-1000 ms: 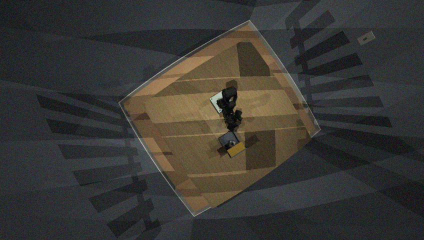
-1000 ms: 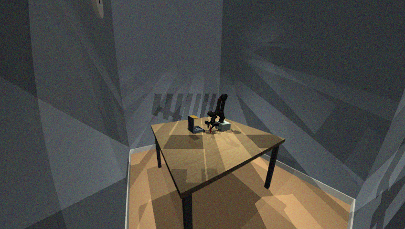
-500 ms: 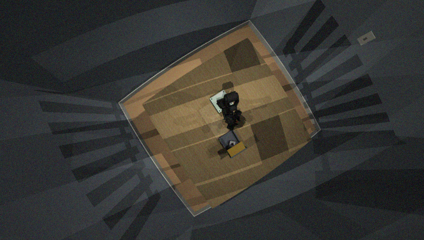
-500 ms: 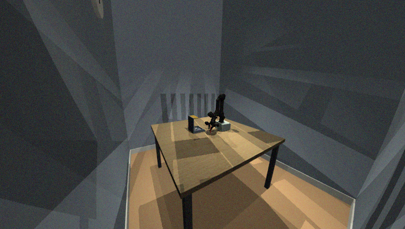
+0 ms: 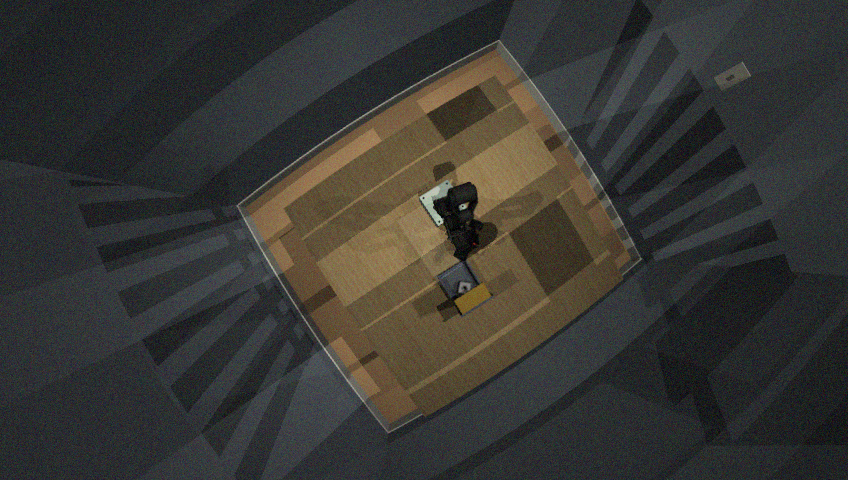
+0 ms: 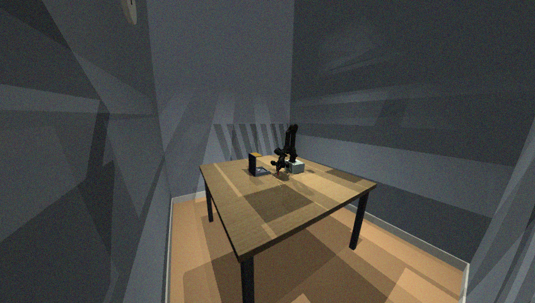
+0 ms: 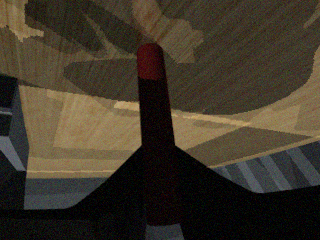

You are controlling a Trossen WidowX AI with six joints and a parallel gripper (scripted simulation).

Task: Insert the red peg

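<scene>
The yellow roof lies 180 mm to the right of my gripper tip, 150 mm above it and 120 mm ahead of it. The rest, counted from my gripper tip: red peg 20 mm behind, 10 mm to the right, 10 mm below.
</scene>
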